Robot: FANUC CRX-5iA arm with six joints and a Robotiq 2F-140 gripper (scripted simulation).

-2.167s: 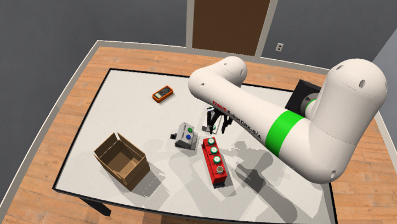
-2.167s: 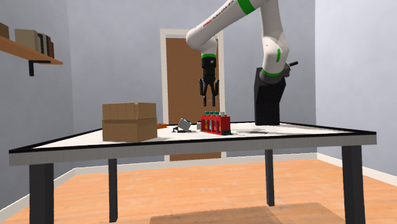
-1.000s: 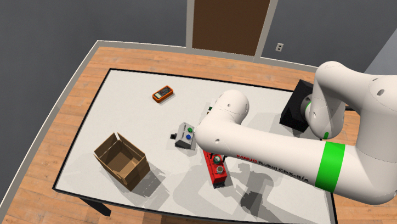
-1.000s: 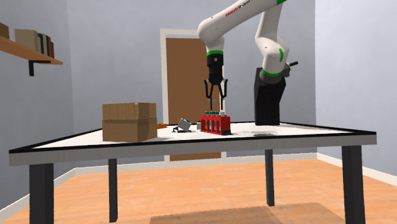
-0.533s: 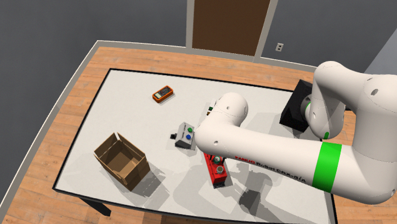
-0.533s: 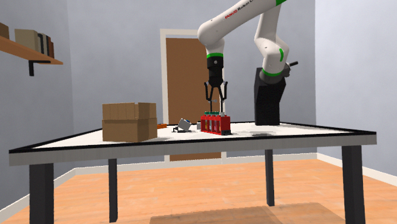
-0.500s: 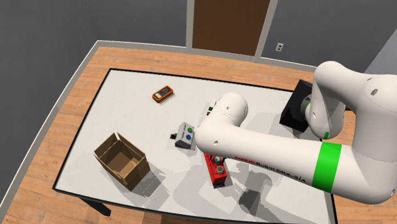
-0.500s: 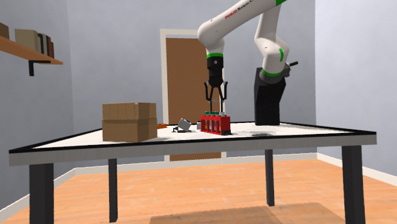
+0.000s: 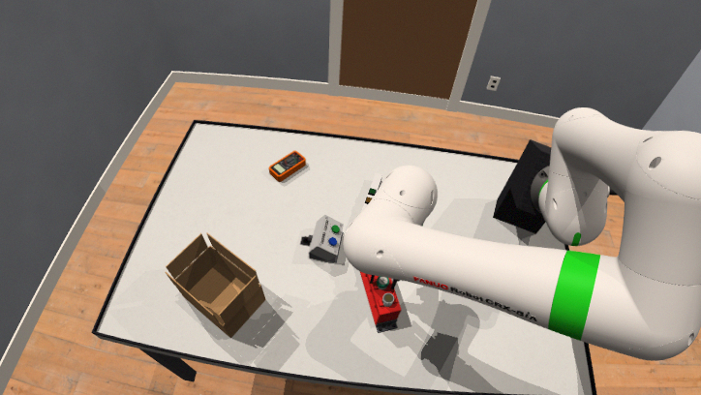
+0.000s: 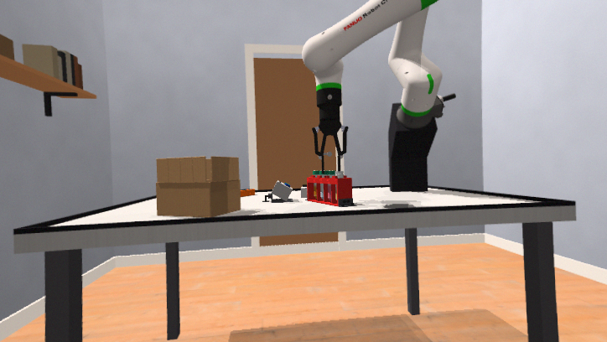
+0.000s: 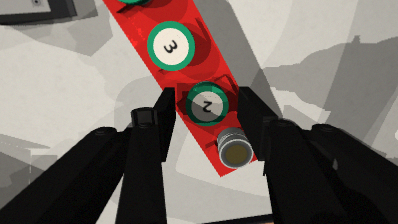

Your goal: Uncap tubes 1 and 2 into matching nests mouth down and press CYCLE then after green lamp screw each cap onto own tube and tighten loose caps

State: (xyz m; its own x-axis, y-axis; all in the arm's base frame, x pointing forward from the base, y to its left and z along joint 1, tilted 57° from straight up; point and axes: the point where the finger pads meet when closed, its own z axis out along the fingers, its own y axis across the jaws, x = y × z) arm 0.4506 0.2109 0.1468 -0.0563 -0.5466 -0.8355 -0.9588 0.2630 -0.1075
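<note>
Now: hand 3 cm above the cap 2. From my hand the other things lie so: blue key: 17 cm ahead, 12 cm to the right, 8 cm below; cap 3: 2 cm ahead, 5 cm to the right, 3 cm below; cap 4: 5 cm ahead, 9 cm to the right, 3 cm below.
</note>
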